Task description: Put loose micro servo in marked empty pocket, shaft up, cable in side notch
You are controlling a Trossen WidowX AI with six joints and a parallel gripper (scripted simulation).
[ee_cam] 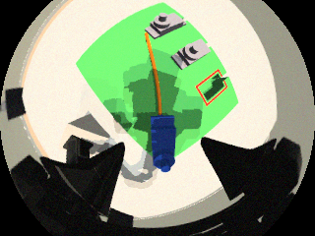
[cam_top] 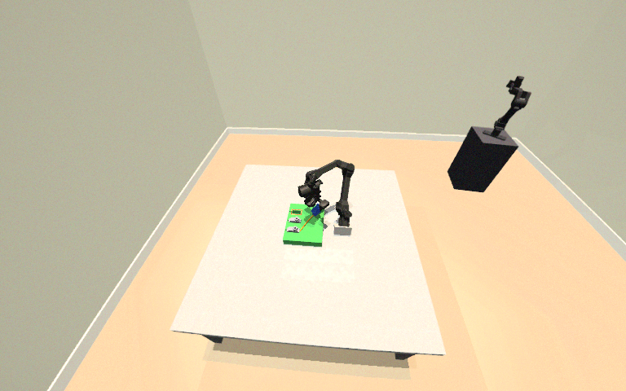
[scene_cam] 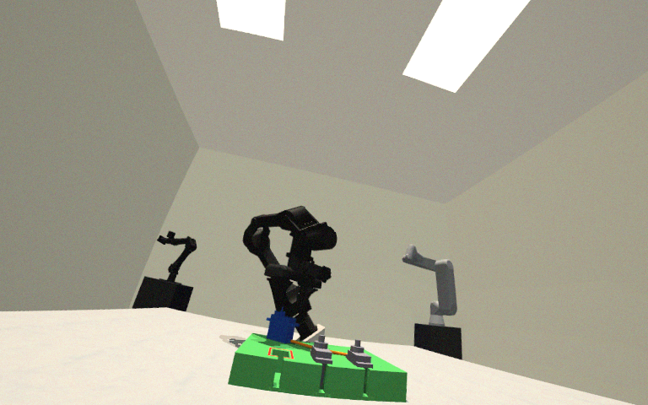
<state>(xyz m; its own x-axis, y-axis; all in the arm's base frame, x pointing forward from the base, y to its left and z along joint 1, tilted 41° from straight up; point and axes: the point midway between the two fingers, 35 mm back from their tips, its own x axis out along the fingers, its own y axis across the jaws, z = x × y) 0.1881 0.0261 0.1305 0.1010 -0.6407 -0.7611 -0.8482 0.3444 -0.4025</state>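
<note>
The green deck lies 9 cm below my gripper tip, 7 cm to the left of it and 1 cm ahead of it.
</note>
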